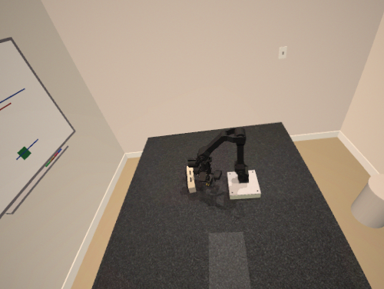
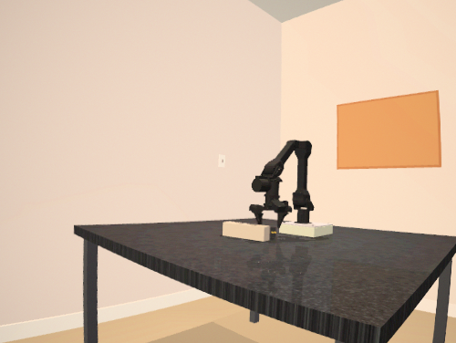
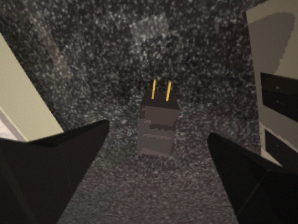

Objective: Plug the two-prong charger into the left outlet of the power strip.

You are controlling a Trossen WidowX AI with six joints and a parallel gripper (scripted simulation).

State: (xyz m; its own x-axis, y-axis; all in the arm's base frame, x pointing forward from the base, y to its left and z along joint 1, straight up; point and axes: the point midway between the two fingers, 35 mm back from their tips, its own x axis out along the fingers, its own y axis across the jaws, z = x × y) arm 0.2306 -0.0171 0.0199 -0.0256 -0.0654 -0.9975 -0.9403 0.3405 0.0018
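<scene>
The grey charger is 2 cm to the left of my gripper tip and 1 cm below it.
</scene>
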